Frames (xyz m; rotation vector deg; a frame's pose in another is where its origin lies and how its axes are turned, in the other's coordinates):
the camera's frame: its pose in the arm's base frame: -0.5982 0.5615 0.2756 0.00 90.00 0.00
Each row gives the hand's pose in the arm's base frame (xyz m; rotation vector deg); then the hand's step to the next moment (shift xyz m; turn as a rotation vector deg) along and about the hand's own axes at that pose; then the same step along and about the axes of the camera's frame.
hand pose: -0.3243 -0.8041 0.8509 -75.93 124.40 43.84
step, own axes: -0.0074 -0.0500 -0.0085 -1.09 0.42 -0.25
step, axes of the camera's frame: -0.0005 -0.0198 0.0473 -0.98 0.68 0.05
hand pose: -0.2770 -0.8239 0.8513 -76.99 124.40 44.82
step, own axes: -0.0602 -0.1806 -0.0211 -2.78 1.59 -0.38
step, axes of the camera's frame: -0.0143 -0.0406 0.1866 -2.43 2.09 -0.33
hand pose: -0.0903 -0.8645 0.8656 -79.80 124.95 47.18
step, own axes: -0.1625 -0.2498 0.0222 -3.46 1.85 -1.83
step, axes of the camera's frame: -0.0226 0.0422 0.2950 -3.99 1.64 -0.34
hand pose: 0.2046 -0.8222 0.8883 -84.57 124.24 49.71
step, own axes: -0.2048 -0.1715 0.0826 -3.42 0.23 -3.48
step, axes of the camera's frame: -0.0170 0.1530 0.2334 -4.73 0.09 1.20
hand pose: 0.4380 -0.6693 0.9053 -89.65 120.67 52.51
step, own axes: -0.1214 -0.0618 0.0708 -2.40 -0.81 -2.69
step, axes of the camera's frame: -0.0074 0.1235 0.0909 -3.23 -0.28 1.78
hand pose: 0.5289 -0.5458 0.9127 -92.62 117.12 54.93
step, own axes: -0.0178 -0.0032 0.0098 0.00 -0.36 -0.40
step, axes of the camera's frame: -0.0038 0.0191 0.0068 -0.18 -0.32 0.39
